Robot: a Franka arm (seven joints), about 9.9 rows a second.
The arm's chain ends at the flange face. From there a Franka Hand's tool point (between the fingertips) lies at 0.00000 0.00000 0.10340 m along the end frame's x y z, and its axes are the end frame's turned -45 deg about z.
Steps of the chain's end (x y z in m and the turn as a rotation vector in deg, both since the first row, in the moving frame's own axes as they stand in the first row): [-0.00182, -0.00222, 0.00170, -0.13, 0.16, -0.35]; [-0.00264, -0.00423, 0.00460, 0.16, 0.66, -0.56]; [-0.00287, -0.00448, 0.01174, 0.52, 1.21, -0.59]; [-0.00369, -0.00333, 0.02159, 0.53, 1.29, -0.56]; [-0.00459, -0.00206, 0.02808, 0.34, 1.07, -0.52]
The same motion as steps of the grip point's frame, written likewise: [0.00032, -0.00249, 0.00170, -0.21, 0.02, -0.35]; [0.00217, -0.00422, 0.00459, -0.35, 0.58, -0.56]; [0.00335, -0.00433, 0.01171, -0.49, 1.22, -0.59]; [0.00207, -0.00401, 0.02156, -0.54, 1.29, -0.56]; [0.00001, -0.00378, 0.02806, -0.52, 1.00, -0.52]
